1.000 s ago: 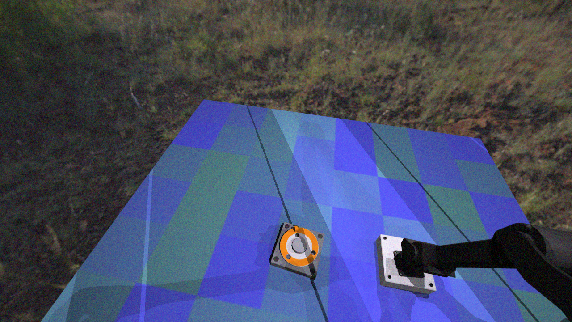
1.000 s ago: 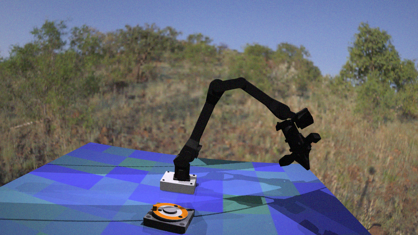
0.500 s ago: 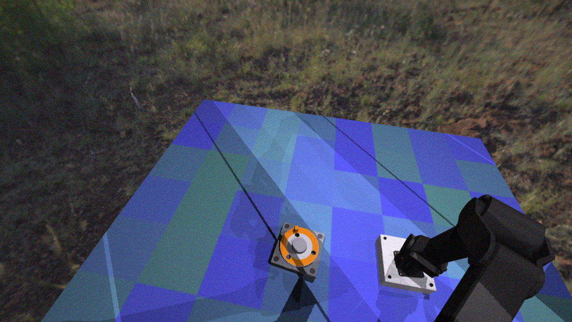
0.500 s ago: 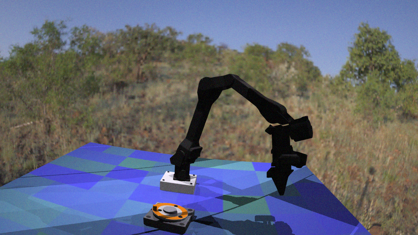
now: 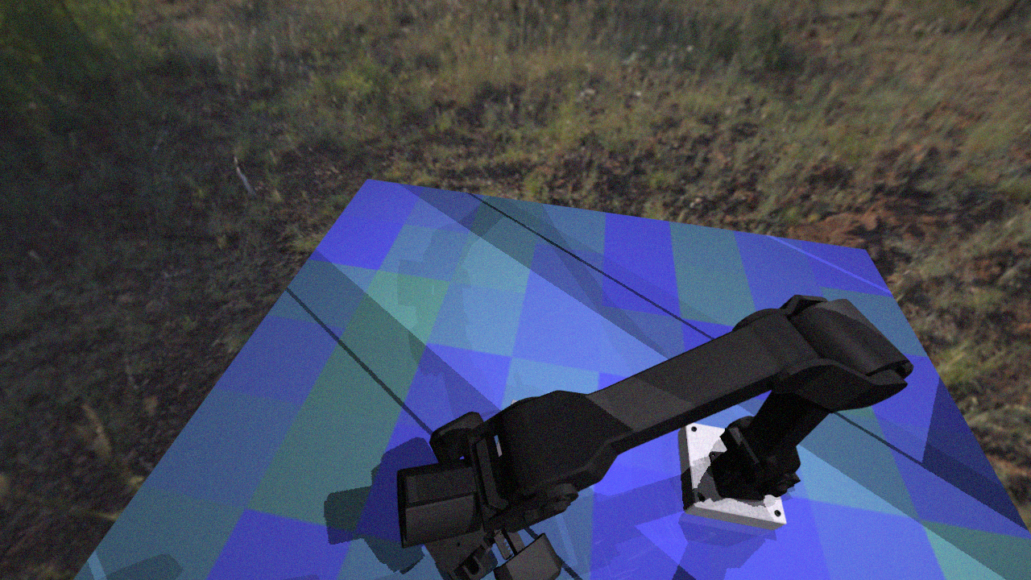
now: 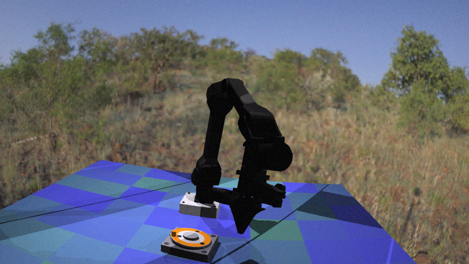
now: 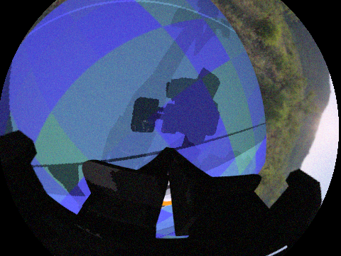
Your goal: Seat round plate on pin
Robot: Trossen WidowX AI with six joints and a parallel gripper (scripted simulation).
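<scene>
Right now the grey square base is 80 mm behind my gripper tip, 120 mm to the right of it and 70 mm below it.
</scene>
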